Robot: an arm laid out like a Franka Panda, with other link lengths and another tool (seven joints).
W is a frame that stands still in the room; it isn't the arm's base.
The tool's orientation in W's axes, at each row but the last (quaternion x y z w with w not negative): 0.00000 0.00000 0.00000 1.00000; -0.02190 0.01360 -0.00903 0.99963; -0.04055 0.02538 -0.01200 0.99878; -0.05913 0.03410 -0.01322 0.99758; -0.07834 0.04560 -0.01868 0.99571
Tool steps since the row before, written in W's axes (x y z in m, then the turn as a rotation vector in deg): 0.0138 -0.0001 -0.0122 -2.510 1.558 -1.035; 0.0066 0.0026 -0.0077 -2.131 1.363 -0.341; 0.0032 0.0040 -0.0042 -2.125 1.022 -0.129; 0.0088 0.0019 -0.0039 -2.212 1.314 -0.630; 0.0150 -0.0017 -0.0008 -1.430 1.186 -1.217
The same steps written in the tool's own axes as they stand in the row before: 0.0138 -0.0001 -0.0122 -2.510 1.558 -1.035; 0.0068 0.0031 -0.0074 -2.146 1.339 -0.340; 0.0033 0.0044 -0.0037 -2.142 0.982 -0.156; 0.0090 0.0025 -0.0030 -2.204 1.330 -0.624; 0.0151 -0.0011 0.0004 -1.369 1.320 -1.148
